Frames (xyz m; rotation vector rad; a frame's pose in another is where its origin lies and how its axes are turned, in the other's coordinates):
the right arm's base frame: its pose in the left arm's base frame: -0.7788 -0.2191 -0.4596 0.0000 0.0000 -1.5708
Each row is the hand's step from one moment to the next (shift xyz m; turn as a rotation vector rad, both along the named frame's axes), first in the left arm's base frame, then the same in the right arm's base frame.
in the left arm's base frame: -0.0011 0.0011 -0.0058 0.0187 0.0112 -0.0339
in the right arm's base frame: -0.0011 -0.0011 -0.0058 -0.0112 0.0187 -0.0339
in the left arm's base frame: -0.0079 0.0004 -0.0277 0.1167 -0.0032 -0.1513
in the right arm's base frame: -0.0004 -0.0079 -0.0277 0.0032 0.1167 -0.1513
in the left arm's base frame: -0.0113 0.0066 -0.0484 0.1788 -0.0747 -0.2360
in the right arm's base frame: -0.0066 -0.0113 -0.0484 0.0747 0.1788 -0.2360
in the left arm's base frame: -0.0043 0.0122 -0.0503 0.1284 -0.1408 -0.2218
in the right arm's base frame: -0.0122 -0.0043 -0.0503 0.1408 0.1284 -0.2218
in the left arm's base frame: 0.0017 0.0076 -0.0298 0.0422 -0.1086 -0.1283
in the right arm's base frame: -0.0076 0.0017 -0.0298 0.1086 0.0422 -0.1283
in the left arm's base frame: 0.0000 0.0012 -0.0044 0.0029 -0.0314 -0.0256
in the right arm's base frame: -0.0012 0.0000 -0.0044 0.0314 0.0029 -0.0256
